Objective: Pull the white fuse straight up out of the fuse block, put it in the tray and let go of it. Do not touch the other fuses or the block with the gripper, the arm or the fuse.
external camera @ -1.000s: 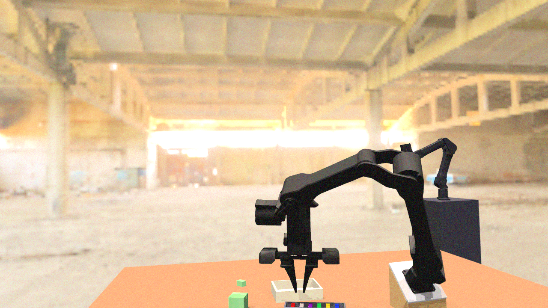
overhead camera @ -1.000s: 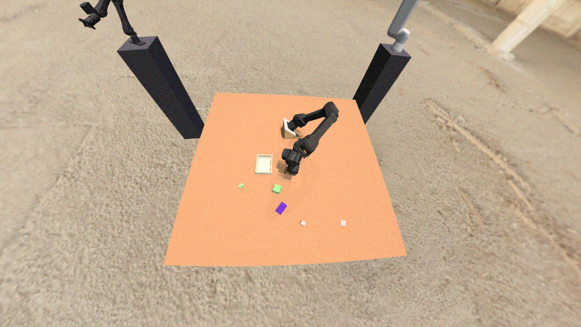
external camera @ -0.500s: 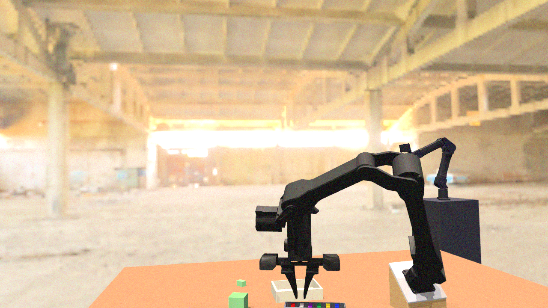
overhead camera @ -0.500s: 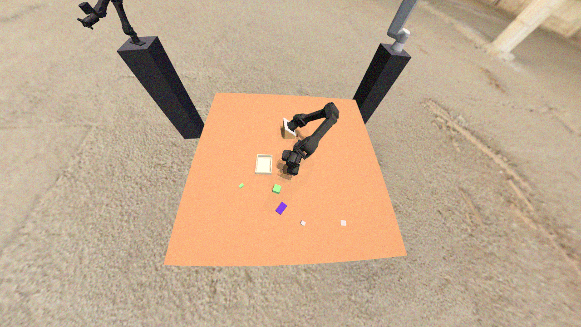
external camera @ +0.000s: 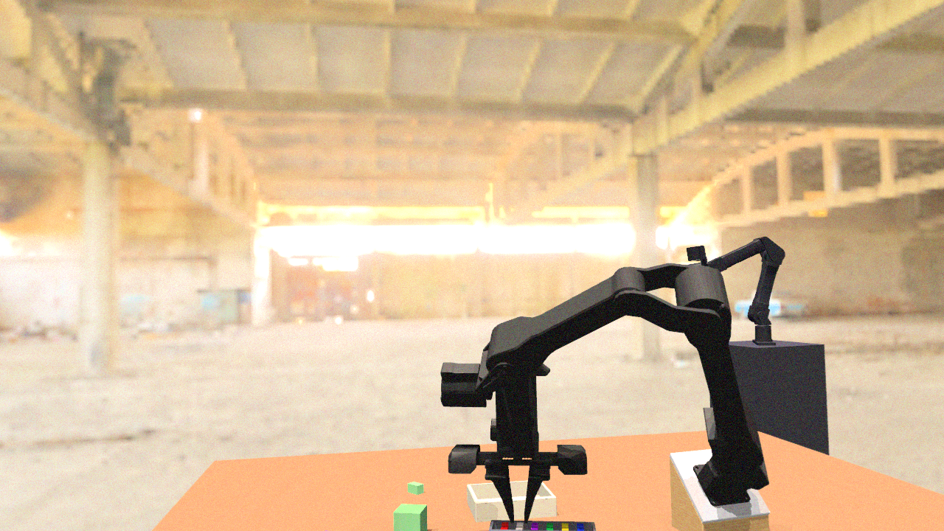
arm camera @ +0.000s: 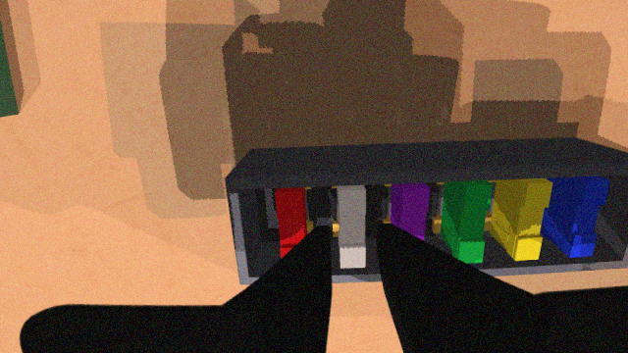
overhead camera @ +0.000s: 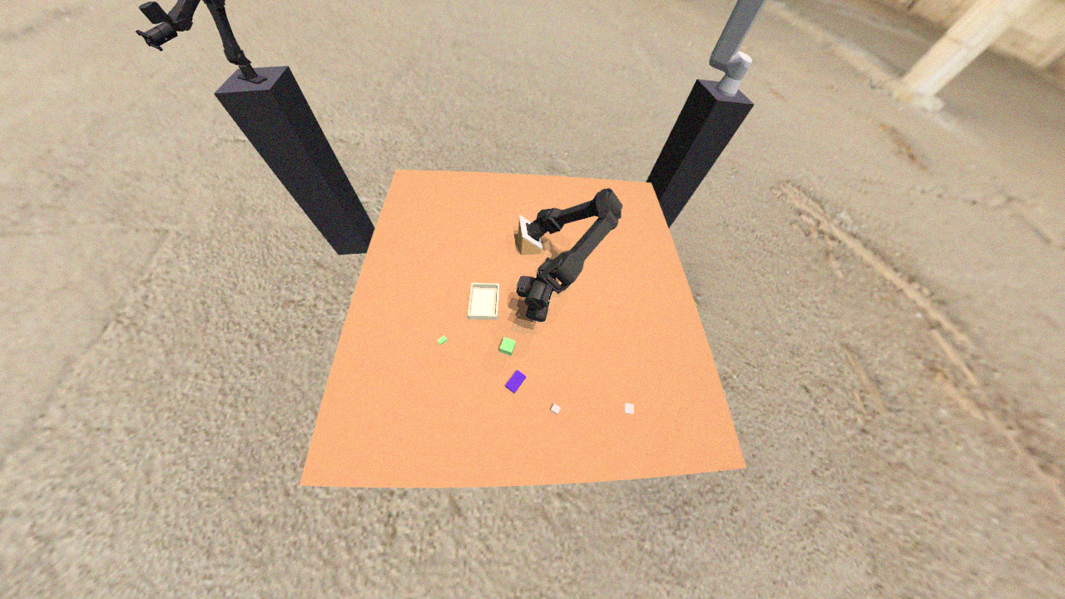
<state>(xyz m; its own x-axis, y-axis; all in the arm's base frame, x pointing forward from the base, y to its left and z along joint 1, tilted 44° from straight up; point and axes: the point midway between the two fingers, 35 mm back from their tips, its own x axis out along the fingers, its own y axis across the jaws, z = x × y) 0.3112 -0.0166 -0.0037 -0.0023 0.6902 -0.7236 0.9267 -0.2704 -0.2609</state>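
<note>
Right now my gripper tip is 2 cm above the white fuse. The rest, counted from my gripper tip: small green cube: 33 cm to the right, 8 cm ahead, 4 cm below; then cream tray: 19 cm to the right, 5 cm behind, 4 cm below.
</note>
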